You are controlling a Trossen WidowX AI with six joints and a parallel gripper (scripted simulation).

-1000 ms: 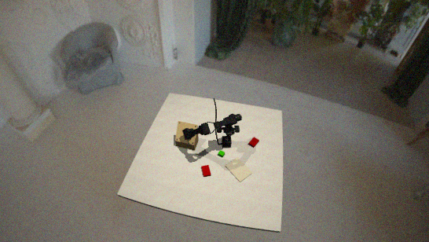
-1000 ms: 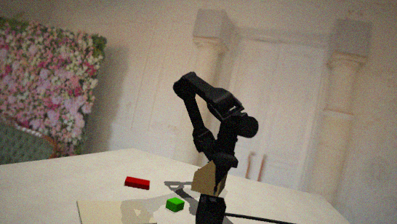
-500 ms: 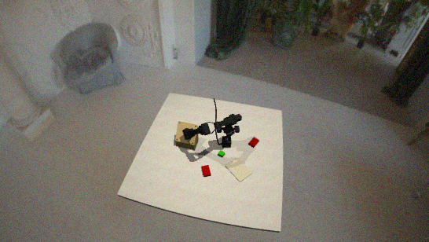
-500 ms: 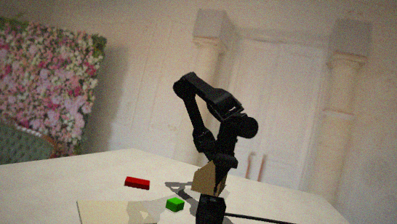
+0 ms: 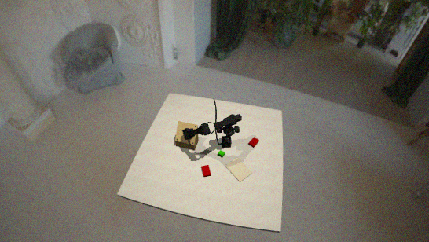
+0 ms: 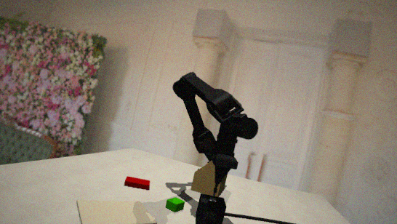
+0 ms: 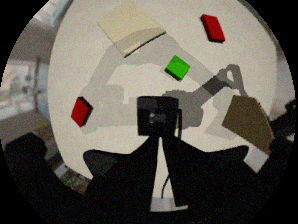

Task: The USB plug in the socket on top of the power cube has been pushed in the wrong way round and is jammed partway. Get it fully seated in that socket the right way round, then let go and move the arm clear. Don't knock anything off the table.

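The dark USB plug lies 20 mm below my gripper tip. From my gripper tip the other things lie so: flat beige plate 160 mm ahead, 230 mm to the right, 120 mm below; then green block 20 mm behind, 120 mm to the right, 110 mm below.
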